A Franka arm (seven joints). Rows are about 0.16 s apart.
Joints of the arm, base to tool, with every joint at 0 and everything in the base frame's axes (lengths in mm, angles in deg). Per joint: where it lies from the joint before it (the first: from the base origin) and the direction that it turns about. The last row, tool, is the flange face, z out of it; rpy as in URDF.
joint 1: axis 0 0 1 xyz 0 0 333
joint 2: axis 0 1 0 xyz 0 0 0
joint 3: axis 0 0 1 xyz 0 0 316
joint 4: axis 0 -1 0 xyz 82.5 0 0
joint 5: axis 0 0 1 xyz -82.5 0 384
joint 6: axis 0 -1 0 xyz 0 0 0
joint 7: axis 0 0 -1 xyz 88 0 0
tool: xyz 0 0 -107 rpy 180 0 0
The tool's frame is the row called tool.
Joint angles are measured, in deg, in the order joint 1, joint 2, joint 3, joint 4, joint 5, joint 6, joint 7. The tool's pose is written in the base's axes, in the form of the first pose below.
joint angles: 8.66 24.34 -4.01 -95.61 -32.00 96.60 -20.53
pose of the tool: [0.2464 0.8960 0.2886 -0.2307 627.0 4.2 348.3]
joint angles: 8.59 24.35 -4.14 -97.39 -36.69 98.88 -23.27
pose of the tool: [0.2747 0.8725 0.3278 -0.2363 626.9 -2.2 340.0]
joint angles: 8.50 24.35 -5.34 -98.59 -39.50 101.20 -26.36
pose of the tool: [0.2892 0.8551 0.3567 -0.2408 627.9 -16.1 335.3]
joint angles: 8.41 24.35 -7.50 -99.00 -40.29 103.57 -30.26
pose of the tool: [0.2898 0.8449 0.3784 -0.2428 630.3 -36.6 335.7]
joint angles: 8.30 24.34 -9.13 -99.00 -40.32 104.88 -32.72
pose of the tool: [0.2880 0.8411 0.3875 -0.2439 631.7 -52.4 337.9]
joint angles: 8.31 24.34 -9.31 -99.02 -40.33 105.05 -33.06
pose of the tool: [0.2877 0.8403 0.3893 -0.2442 631.8 -53.9 338.0]
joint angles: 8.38 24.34 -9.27 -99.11 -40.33 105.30 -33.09
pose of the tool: [0.2877 0.8398 0.3913 -0.2426 632.0 -52.5 337.4]
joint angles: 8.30 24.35 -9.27 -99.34 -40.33 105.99 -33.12
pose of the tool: [0.2874 0.8398 0.3937 -0.2392 632.3 -52.5 335.9]
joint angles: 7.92 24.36 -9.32 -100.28 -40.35 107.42 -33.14
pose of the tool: [0.2849 0.8399 0.3972 -0.2360 630.5 -55.8 329.4]
